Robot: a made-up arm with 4 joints.
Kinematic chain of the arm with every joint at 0, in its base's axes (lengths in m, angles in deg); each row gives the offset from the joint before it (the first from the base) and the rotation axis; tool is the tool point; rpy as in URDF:
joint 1: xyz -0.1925 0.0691 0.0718 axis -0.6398 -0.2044 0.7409
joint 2: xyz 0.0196 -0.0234 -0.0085 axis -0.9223 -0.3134 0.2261
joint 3: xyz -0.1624 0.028 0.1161 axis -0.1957 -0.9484 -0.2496
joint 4: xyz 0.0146 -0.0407 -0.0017 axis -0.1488 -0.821 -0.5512
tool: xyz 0.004 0.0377 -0.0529 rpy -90 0 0
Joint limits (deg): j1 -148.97..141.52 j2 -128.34..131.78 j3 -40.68..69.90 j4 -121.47..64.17
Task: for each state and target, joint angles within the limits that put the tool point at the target. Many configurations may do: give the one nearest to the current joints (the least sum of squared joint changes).
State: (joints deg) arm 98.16 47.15 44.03 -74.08
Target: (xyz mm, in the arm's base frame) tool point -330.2 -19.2 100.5
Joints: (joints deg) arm 49.21 25.50 48.81 -59.59
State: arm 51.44 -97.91 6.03 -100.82
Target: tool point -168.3 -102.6 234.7
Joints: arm 67.51 -111.40 -40.57 -121.47
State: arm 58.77 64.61 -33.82 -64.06
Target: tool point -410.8 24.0 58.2
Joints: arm 12.29 81.71 -29.06 -83.68
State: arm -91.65 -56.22 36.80 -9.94
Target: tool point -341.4 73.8 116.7
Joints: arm -119.10 -64.70 64.52 2.22
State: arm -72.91 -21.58 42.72 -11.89
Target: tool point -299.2 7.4 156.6
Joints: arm -69.02 -27.57 66.48 7.87
